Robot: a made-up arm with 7 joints.
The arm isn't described. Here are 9 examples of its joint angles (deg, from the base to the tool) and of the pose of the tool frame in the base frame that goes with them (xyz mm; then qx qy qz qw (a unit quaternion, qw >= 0)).
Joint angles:
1: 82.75 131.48 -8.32 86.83 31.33 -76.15 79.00
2: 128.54 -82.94 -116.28 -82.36 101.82 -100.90 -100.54
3: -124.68 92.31 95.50 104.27 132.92 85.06 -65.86
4: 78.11 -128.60 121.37 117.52 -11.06 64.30 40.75
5: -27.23 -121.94 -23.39 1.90 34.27 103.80 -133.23
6: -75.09 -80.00 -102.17 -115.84 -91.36 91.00 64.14
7: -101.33 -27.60 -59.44 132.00 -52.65 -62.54 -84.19
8: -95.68 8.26 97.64 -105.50 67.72 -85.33 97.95
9: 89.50 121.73 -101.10 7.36 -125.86 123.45 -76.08
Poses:
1: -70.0 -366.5 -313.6 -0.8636 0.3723 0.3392 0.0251
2: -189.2 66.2 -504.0 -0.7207 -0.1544 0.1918 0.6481
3: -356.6 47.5 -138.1 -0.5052 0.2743 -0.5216 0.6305
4: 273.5 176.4 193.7 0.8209 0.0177 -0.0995 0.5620
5: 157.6 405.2 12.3 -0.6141 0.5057 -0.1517 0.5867
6: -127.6 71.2 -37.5 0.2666 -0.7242 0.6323 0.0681
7: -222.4 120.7 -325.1 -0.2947 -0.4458 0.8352 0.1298
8: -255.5 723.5 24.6 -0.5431 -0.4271 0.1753 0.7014
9: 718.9 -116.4 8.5 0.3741 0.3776 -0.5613 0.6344
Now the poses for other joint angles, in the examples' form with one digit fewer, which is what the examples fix.
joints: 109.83 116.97 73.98 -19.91 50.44 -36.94 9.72
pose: 729 181 -91 -0.794 -0.405 0.009 0.453
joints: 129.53 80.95 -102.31 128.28 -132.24 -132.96 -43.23
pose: 607 -408 -40 -0.195 0.138 -0.882 0.405
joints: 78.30 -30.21 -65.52 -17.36 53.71 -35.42 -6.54
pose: 322 366 -185 -0.058 0.297 0.076 0.950
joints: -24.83 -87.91 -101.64 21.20 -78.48 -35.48 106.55
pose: -395 101 678 -0.549 0.267 0.768 0.193
